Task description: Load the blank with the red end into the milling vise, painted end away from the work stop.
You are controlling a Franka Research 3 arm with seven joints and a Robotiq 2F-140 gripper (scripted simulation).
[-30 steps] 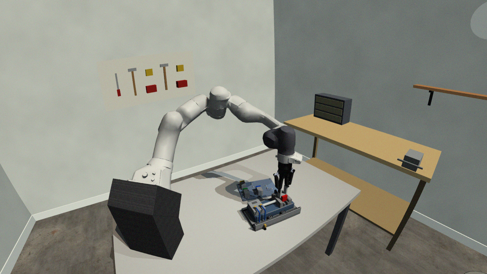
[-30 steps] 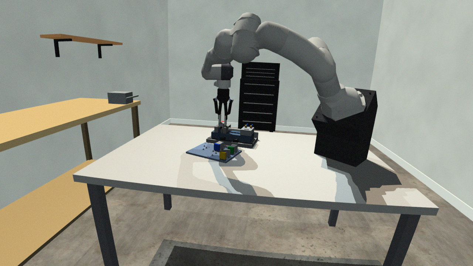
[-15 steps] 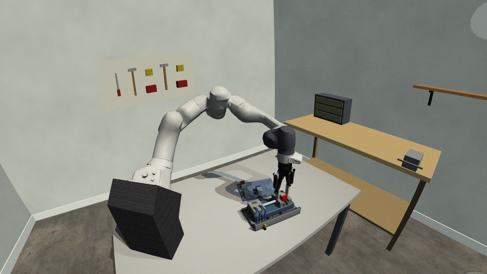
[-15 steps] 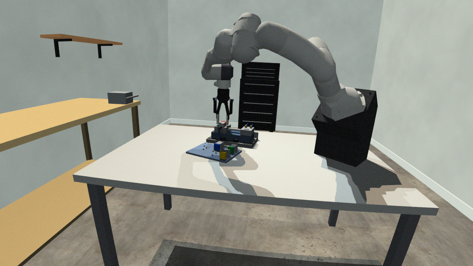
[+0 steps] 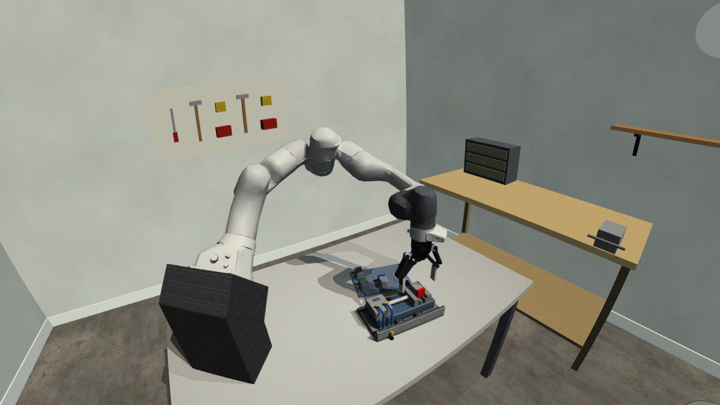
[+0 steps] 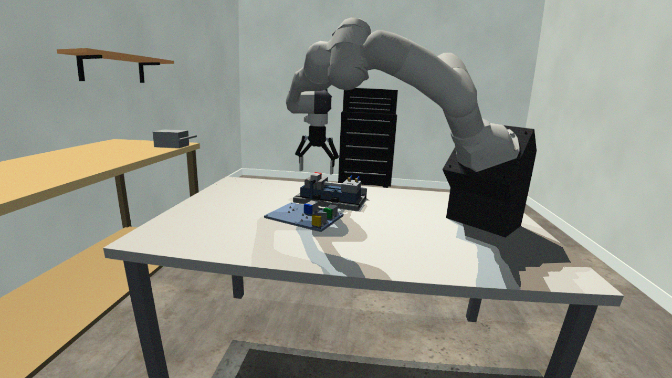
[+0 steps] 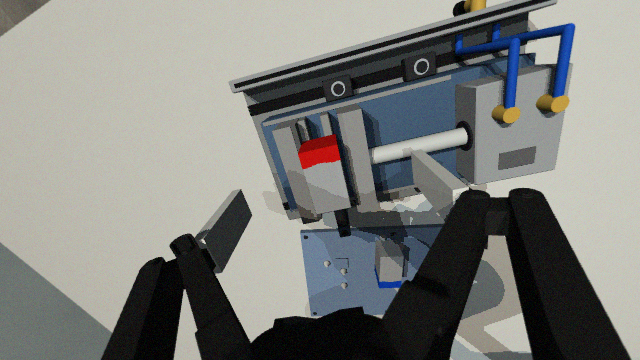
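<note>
The fixed jaw is 6 cm below my hand, 3 cm ahead of it and 1 cm to the left of it. Round my hand: vise: 9 cm below, 7 cm behind, 1 cm to the right; then moving jaw: 6 cm below, 3 cm behind; then white rod: 9 cm behind, 6 cm below, 1 cm to the right.
</note>
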